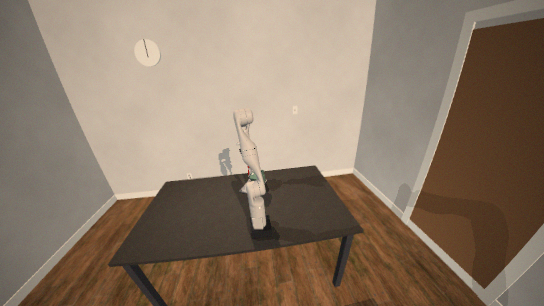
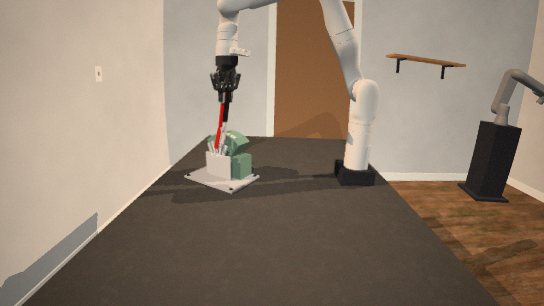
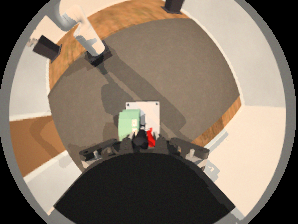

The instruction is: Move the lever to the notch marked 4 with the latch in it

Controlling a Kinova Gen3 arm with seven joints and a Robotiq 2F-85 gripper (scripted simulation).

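The red bar is 20 mm ahead of my hand, 10 mm to the left of it and 110 mm below it.
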